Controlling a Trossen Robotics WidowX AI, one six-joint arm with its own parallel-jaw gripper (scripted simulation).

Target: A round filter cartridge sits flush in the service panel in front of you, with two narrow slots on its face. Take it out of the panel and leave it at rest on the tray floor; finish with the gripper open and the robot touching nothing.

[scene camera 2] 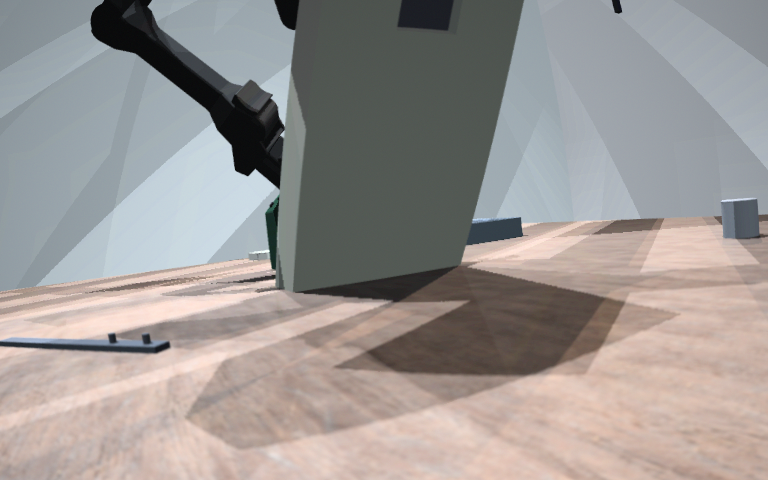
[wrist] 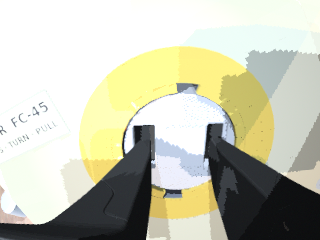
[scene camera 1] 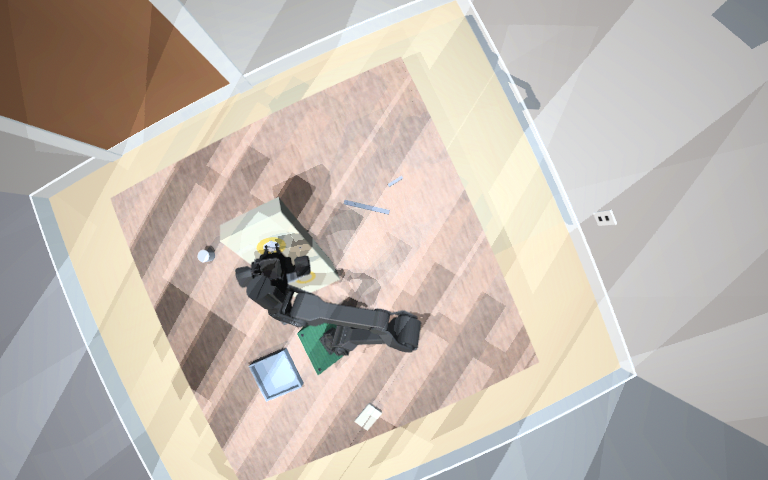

In view: my gripper (scene camera 1: 271, 247), a round filter cartridge (wrist: 180, 125), a pale service panel (scene camera 2: 390, 119) and a blue-grey tray (scene camera 1: 276, 374).
My gripper is seen too in the wrist view (wrist: 180, 149). The pale service panel is seen too in the wrist view (wrist: 79, 79) and in scene camera 1 (scene camera 1: 245, 235). The blue-grey tray shows as well in scene camera 2 (scene camera 2: 483, 230).
